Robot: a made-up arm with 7 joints.
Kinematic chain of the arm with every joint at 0, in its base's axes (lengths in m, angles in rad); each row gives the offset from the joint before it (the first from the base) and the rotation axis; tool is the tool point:
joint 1: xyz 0 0.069 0 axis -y
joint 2: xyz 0 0.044 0 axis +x
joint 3: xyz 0 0 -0.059 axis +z
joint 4: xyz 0 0 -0.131 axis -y
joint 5: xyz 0 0 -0.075 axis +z
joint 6: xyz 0 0 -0.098 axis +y
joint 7: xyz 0 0 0 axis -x
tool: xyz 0 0 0
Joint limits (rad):
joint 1: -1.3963..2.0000
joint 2: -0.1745..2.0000
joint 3: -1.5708..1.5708
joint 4: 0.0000..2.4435
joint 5: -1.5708..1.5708
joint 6: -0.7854..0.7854
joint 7: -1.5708..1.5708
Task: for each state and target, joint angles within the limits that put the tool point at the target. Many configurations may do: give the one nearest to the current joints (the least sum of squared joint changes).
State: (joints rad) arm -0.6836 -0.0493 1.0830 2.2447 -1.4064 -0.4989 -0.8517
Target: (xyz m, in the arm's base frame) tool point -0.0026 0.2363 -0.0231
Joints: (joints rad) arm -0.7064 0.3254 1.4537 2.4417 -1.4064 -0.4989 -0.8517
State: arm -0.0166 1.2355 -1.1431 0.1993 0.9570 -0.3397 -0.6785
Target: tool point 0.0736 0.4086 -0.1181
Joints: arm 0.0633 1.5580 -1.0635 0.9029 0.9570 -0.3397 -0.6785
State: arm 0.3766 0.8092 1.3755 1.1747 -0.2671 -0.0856 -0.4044
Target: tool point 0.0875 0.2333 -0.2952
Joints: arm 0.2072 -0.0249 1.3784 0.8529 -0.2671 -0.0856 -0.4044
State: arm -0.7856 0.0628 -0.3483 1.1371 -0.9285 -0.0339 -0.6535
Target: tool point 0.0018 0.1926 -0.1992
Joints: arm -0.9478 0.4239 0.1545 1.8801 -0.9285 -0.0339 -0.6535
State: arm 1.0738 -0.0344 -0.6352 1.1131 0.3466 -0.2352 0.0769
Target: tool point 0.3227 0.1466 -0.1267
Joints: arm 0.9700 0.2525 -0.5871 0.5716 0.3466 -0.2352 0.0769
